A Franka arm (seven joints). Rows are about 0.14 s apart.
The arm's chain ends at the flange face. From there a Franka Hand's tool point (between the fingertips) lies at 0.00 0.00 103.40 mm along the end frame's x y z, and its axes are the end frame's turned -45 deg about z.
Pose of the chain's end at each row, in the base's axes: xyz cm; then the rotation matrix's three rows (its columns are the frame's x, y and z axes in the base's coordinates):
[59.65, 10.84, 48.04], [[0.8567, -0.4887, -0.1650], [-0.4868, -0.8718, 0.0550], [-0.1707, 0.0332, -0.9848]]
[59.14, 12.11, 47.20], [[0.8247, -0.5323, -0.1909], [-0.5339, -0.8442, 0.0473], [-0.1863, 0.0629, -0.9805]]
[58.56, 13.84, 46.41], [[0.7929, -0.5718, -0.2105], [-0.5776, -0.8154, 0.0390], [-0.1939, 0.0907, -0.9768]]
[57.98, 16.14, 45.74], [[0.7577, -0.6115, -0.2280], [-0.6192, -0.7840, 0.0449], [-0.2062, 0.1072, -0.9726]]
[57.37, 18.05, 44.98], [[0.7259, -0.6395, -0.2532], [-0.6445, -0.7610, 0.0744], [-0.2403, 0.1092, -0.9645]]
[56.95, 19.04, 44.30], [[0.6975, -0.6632, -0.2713], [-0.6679, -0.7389, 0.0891], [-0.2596, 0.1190, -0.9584]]
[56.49, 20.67, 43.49], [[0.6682, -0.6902, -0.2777], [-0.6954, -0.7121, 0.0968], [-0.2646, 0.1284, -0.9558]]
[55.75, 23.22, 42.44], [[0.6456, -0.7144, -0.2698], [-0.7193, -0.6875, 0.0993], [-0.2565, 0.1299, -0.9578]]
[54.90, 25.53, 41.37], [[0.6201, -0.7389, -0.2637], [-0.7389, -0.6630, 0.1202], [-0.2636, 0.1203, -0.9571]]
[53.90, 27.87, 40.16], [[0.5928, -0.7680, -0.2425], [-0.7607, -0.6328, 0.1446], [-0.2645, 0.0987, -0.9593]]
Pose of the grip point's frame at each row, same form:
[57.94, 11.41, 37.86], [[0.9513, 0.2602, -0.1650], [0.2722, -0.9607, 0.0550], [-0.1442, -0.0972, -0.9848]]
[57.17, 12.60, 37.06], [[0.9595, 0.2068, -0.1909], [0.2194, -0.9745, 0.0473], [-0.1762, -0.0873, -0.9805]]
[56.38, 14.24, 36.31], [[0.9650, 0.1563, -0.2105], [0.1681, -0.9850, 0.0390], [-0.2012, -0.0730, -0.9768]]
[55.62, 16.60, 35.68], [[0.9682, 0.1034, -0.2280], [0.1165, -0.9922, 0.0449], [-0.2216, -0.0700, -0.9726]]
[54.75, 18.82, 35.01], [[0.9655, 0.0611, -0.2532], [0.0824, -0.9938, 0.0744], [-0.2471, -0.0927, -0.9645]]
[54.14, 19.96, 34.39], [[0.9622, 0.0243, -0.2713], [0.0502, -0.9948, 0.0891], [-0.2677, -0.0994, -0.9584]]
[53.62, 21.67, 33.61], [[0.9605, -0.0156, -0.2777], [0.0118, -0.9953, 0.0968], [-0.2779, -0.0963, -0.9558]]
[52.96, 24.25, 32.54], [[0.9617, -0.0486, -0.2698], [-0.0225, -0.9948, 0.0993], [-0.2732, -0.0895, -0.9578]]
[52.17, 26.77, 31.47], [[0.9610, -0.0840, -0.2637], [-0.0537, -0.9913, 0.1202], [-0.2715, -0.1013, -0.9571]]
[51.39, 29.37, 30.24], [[0.9622, -0.1239, -0.2425], [-0.0904, -0.9854, 0.1446], [-0.2568, -0.1172, -0.9593]]

